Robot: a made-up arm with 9 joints. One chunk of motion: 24 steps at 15 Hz.
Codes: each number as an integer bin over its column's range. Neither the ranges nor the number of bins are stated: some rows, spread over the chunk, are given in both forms.
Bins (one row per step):
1: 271 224 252 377 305 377
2: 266 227 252 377 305 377
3: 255 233 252 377 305 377
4: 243 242 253 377 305 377
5: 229 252 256 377 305 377
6: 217 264 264 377 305 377
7: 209 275 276 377 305 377
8: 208 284 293 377 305 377
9: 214 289 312 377 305 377
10: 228 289 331 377 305 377
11: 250 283 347 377 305 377
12: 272 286 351 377 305 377
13: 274 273 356 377 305 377
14: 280 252 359 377 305 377
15: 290 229 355 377 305 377
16: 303 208 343 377 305 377
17: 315 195 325 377 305 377
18: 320 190 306 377 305 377
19: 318 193 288 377 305 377
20: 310 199 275 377 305 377
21: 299 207 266 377 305 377
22: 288 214 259 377 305 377
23: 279 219 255 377 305 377
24: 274 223 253 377 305 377
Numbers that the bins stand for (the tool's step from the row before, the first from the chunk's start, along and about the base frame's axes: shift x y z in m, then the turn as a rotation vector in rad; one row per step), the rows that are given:
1: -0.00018 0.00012 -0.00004 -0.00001 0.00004 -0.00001
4: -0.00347 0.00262 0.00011 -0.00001 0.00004 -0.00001
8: -0.00758 0.00846 0.00630 -0.00001 0.00004 -0.00001
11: -0.00265 0.00832 0.01465 -0.00001 0.00004 -0.00001
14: 0.00088 0.00401 0.01650 -0.00001 0.00004 -0.00001
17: 0.00499 -0.00391 0.01124 -0.00001 0.00004 -0.00001
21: 0.00311 -0.00224 0.00212 -0.00001 0.00004 -0.00001
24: 0.00017 -0.00002 0.00011 -0.00001 0.00004 -0.00001
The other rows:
2: -0.00077 0.00054 -0.00004 -0.00001 0.00004 -0.00001
3: -0.00206 0.00137 -0.00004 -0.00001 0.00004 -0.00001
5: -0.00511 0.00401 0.00058 -0.00001 0.00004 -0.00001
6: -0.00652 0.00568 0.00181 -0.00001 0.00004 -0.00001
7: -0.00746 0.00721 0.00367 -0.00001 0.00004 -0.00001
9: -0.00687 0.00915 0.00923 -0.00001 0.00004 -0.00001
10: -0.00523 0.00915 0.01217 -0.00001 0.00004 -0.00001
12: -0.00006 0.00874 0.01526 -0.00001 0.00004 -0.00001
13: 0.00017 0.00693 0.01604 -0.00001 0.00004 -0.00001
15: 0.00205 0.00082 0.01588 -0.00001 0.00004 -0.00001
16: 0.00358 -0.00210 0.01403 -0.00001 0.00004 -0.00001
18: 0.00557 -0.00460 0.00831 -0.00001 0.00004 -0.00001
19: 0.00534 -0.00418 0.00552 -0.00001 0.00004 -0.00001
20: 0.00440 -0.00335 0.00351 -0.00001 0.00004 -0.00001
22: 0.00182 -0.00127 0.00104 -0.00001 0.00004 -0.00001
23: 0.00076 -0.00057 0.00042 -0.00001 0.00004 -0.00001

